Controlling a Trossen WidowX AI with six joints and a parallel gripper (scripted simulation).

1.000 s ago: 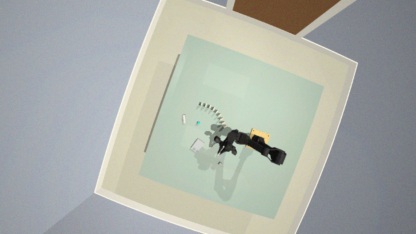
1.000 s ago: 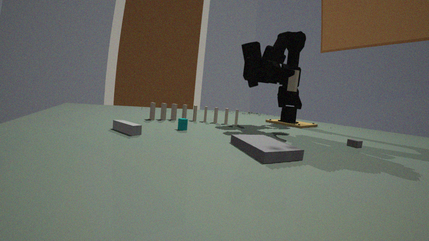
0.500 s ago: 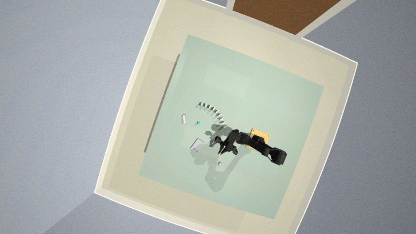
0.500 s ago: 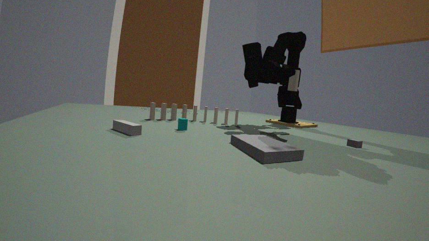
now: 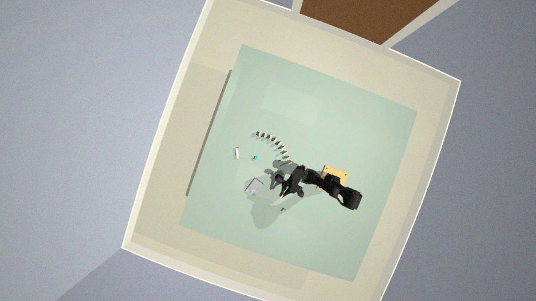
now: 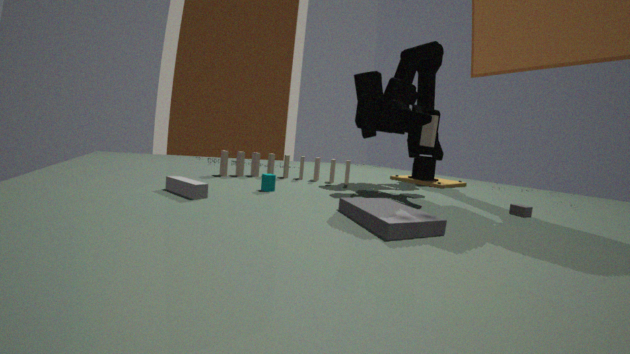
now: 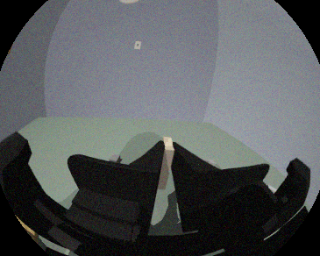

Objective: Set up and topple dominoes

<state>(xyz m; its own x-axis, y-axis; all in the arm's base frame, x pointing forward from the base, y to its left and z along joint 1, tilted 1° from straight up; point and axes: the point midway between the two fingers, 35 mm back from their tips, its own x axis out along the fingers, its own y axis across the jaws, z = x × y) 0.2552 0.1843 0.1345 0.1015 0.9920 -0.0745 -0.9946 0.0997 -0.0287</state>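
Now: the flat grey slab 15 cm ahead of my gripper tip, 7 cm to the left of it and 13 cm below it. Round my gripper tip: grey bar 35 cm ahead, 8 cm to the right, 13 cm below; then small grey block 10 cm behind, 11 cm to the left, 13 cm below; then teal cube 23 cm ahead, 11 cm to the right, 12 cm below.
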